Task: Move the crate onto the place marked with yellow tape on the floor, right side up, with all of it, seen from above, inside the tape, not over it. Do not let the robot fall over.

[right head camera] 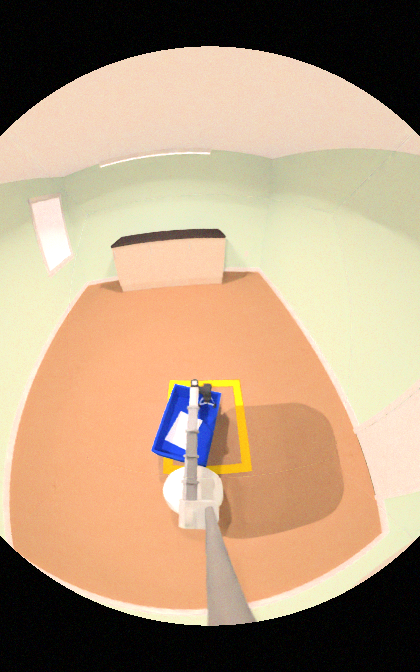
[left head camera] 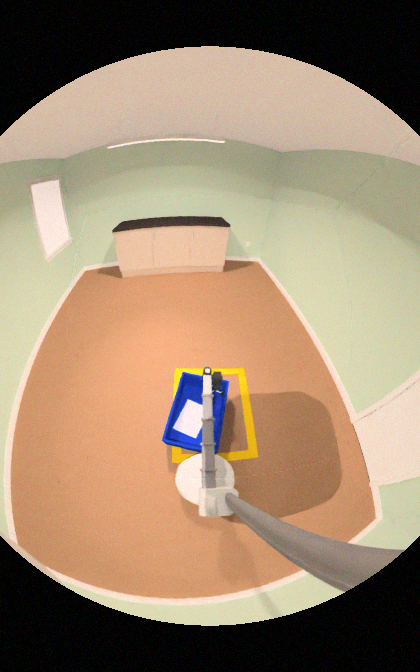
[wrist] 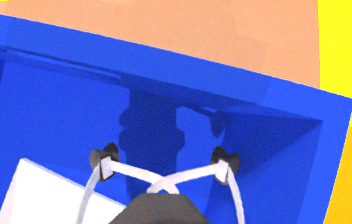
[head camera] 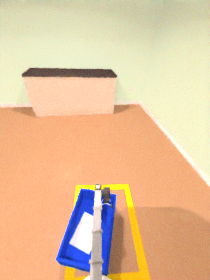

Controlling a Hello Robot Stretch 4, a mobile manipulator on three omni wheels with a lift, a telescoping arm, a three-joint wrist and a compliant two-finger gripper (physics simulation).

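Frame: origin at the robot's base, x ahead, y right, z down, level; centimetres.
Seen in the pictures: gripper, fingertip midpoint: (left head camera: 213, 393) (wrist: 165, 156) (head camera: 105, 206).
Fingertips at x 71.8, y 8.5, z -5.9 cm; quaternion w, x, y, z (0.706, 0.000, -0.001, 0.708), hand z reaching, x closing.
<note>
A point is followed by its place in that frame.
The blue crate (head camera: 108, 220) @[z 1.0, x 60.8, y 11.9 cm] (left head camera: 187, 390) @[z 1.0, x 77.5, y -14.4 cm] (right head camera: 180, 400) (wrist: 75, 90) @[z 1.0, x 80.0, y -5.9 cm] is right side up, turned slightly relative to the yellow tape (head camera: 135, 225) @[z 2.8, x 56.5, y 40.5 cm] (left head camera: 248, 415) @[z 2.8, x 53.6, y 40.3 cm] (right head camera: 243, 435) (wrist: 336, 45) @[z 2.8, x 89.6, y 37.6 cm]. Its far end is inside the far strip; its near-left corner shows over and beyond the left strip in the head views. Its near edge overlaps part of the near strip there. Floor shows between its right side and the right strip. My gripper (head camera: 106, 203) @[z -5.9, x 71.8, y 8.5 cm] (left head camera: 218, 391) @[z -5.9, x 71.8, y 8.5 cm] (right head camera: 207, 401) (wrist: 165, 156) @[z -5.9, x 71.8, y 8.5 cm] is open and empty, over the crate's inside near its far right corner. Finger contact with the crate cannot be told.
A white sheet (head camera: 82, 232) @[z 0.0, x 50.0, y -14.4 cm] (left head camera: 189, 418) @[z 0.1, x 50.7, y -11.7 cm] (right head camera: 183, 430) (wrist: 45, 195) @[z 0.1, x 63.5, y -10.1 cm] lies in the crate. My arm (left head camera: 208, 430) @[z -47.7, x 30.7, y 0.5 cm] (right head camera: 192, 430) crosses above it. My round white base (left head camera: 187, 480) @[z -18.7, x -0.9, y -11.8 cm] (right head camera: 175, 490) is close to the near strip. A cabinet (head camera: 72, 95) @[z -47.8, x 283.1, y -59.2 cm] (left head camera: 172, 250) @[z -41.8, x 284.0, y -53.1 cm] (right head camera: 170, 265) stands at the far wall.
</note>
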